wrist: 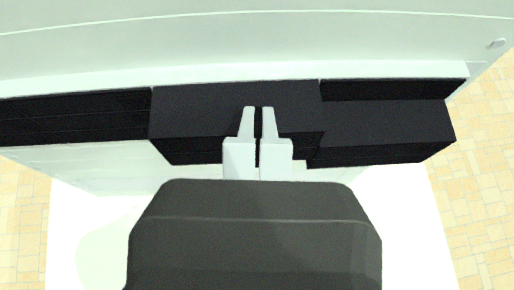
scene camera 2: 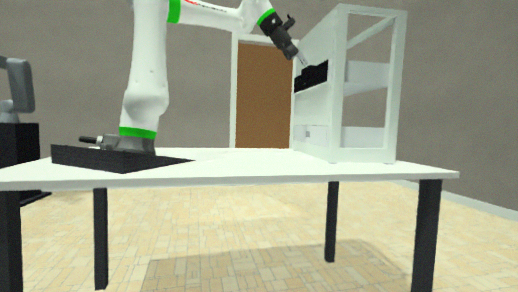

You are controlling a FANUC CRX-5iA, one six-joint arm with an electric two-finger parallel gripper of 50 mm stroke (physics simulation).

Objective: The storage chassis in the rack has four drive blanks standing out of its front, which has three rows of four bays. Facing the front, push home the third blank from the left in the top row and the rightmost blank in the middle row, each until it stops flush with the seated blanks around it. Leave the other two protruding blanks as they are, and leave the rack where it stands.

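Places are measured from the arm's base along level axes (x left, y back, z up), in metres.
Where they show: gripper, fingertip midpoint: [wrist: 258,125] [scene camera 2: 306,64].
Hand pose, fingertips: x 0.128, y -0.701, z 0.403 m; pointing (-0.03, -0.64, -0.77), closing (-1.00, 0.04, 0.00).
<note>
Things, the pixels of their top centre, and the offset from my fingertips. "*": a spot on its surface instead. Level surfaces: height alone.
- storage chassis at a spot on its surface: [scene camera 2: 312,77] * dx -0.086, dy -0.001, dz -0.071 m
- top row at a spot on its surface: [wrist: 200,110] * dx +0.035, dy -0.015, dz -0.010 m
- rightmost middle-row blank at its top centre: [wrist: 375,73] [scene camera 2: 327,69] dx -0.096, dy -0.062, dz -0.038 m
- recessed top-right blank at its top centre: [wrist: 378,14] dx -0.094, dy -0.097, dz -0.010 m
- rack's pale panel at a spot on its surface: [wrist: 250,40] * dx +0.004, dy -0.049, dz +0.014 m
- white table at its surface level: dz -0.429 m
The storage chassis [scene camera 2: 312,77] sits in the rack [scene camera 2: 339,85], its dark blanks facing the arm. The third blank from the left in the top row [wrist: 200,110] stands out of the front in the wrist view, its flat top showing. The rightmost middle-row blank [wrist: 385,120] also stands out, below the recessed top-right blank [wrist: 392,89]. Dark faces continue under both protruding blanks; their rows are hard to separate. My gripper [scene camera 2: 304,63] [wrist: 258,125] is shut and empty, tilted down at the chassis. Its tips overlap the third top-row blank in the wrist view; contact cannot be told.
Seated blanks [wrist: 75,117] lie to the left of the protruding ones. The rack's pale panel [wrist: 250,40] spans above the chassis. The rack stands on the white table [scene camera 2: 240,170]. The arm's dark base plate [scene camera 2: 90,159] is at the table's left.
</note>
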